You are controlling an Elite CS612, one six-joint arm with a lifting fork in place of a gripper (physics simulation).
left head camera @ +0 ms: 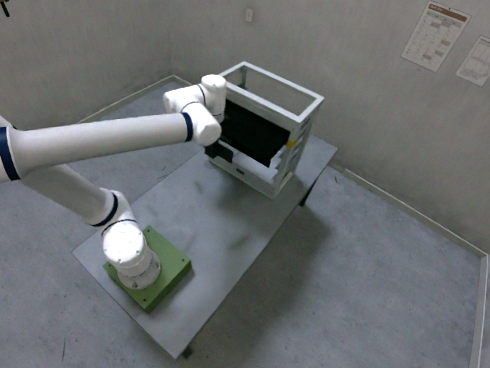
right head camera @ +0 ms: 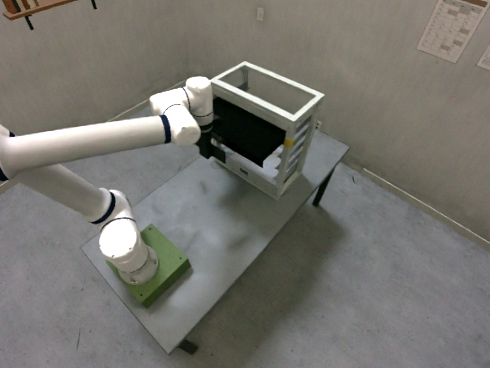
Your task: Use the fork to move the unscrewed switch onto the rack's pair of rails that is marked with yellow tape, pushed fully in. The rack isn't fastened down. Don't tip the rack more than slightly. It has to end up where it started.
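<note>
The switch, a flat black slab, looks about level at the height of the yellow tape on the rack's right front post. Its rear part is inside the rack, and its front part sticks out toward the arm. The rack is a pale open frame standing upright on the table. My fork shows as a dark bracket below the wrist, at the switch's left front. Its tines are hidden, and so is whether the switch rests on them or on the rails. The left front post is mostly hidden by the wrist.
The rack stands near the far end of the grey table. The arm's green base block is at the near end. A pale lower bar with a small dark mark crosses the rack's front below the switch. Walls stand behind the table.
</note>
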